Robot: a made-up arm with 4 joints.
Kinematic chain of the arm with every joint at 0, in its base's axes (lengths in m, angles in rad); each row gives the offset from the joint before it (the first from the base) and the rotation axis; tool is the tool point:
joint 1: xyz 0 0 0.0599 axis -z
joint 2: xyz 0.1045 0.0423 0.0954 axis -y
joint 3: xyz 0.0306 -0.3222 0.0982 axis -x
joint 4: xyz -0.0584 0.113 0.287 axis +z
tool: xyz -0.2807 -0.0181 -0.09
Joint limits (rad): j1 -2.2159..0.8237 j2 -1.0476..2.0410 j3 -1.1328..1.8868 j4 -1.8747..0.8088
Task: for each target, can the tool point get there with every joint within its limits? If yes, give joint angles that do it. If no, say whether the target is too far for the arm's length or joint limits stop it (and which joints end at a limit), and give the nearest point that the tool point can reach.
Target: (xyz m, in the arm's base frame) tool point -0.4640 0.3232 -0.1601
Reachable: no: joint limits stop it (at a limit: joint 1) | nearest point -0.3779 0.1553 -0.0729 | short by 0.208 m
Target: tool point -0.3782 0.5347 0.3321
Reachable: no: joint limits stop it (at a limit: joint 1, joint 2, joint 4) | nearest point -0.2681 0.4702 0.3598 | short by 0.131 m
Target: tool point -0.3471 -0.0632 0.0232
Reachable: yes | joints 0.1750 1.1892 -0.3074 -0.4836
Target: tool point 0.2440 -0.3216 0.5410
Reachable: yes | joints -0.5641 -0.6798 -0.8198 0.2288
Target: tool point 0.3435 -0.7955 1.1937
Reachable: no: too far | nearest point 0.1856 -0.4298 0.6288 | short by 0.691 m
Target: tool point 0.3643 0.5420 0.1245
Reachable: no: joint limits stop it (at a limit: joint 3) | nearest point 0.2763 0.4111 0.1335 | short by 0.158 m
